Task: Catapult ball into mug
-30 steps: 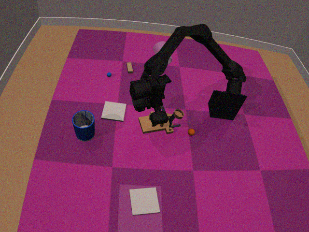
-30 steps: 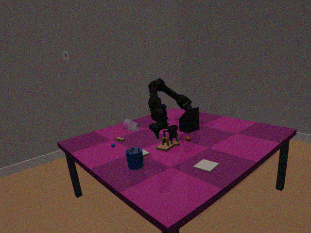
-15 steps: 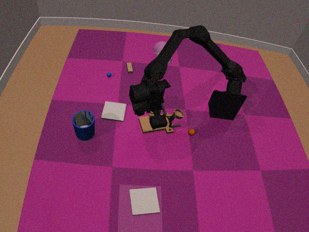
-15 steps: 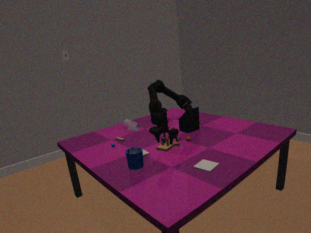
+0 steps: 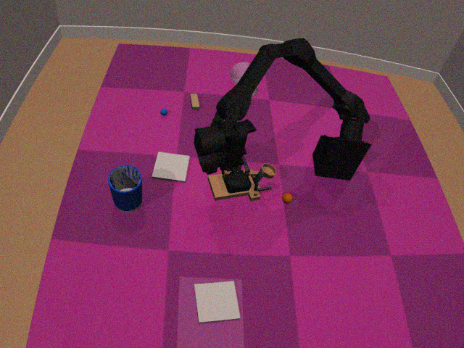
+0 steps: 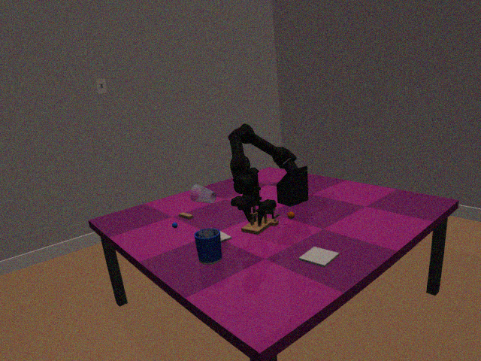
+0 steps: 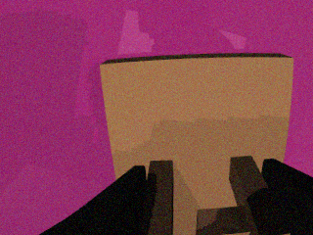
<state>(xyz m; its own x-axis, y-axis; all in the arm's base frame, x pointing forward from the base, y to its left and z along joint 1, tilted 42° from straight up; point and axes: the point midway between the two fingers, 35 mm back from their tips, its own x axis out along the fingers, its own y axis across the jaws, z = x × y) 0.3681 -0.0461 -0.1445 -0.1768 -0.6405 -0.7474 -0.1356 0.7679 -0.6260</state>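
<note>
Now: gripper tip 180 mm past the orange ball, 60 mm to the right of it and 20 mm above it. The rest, counted from my gripper tip: small blue ball (320 mm to the right, 170 mm ahead, 20 mm below); then wooden catapult (60 mm behind, 20 mm above); then blue mug (280 mm ahead, 30 mm to the left).
</note>
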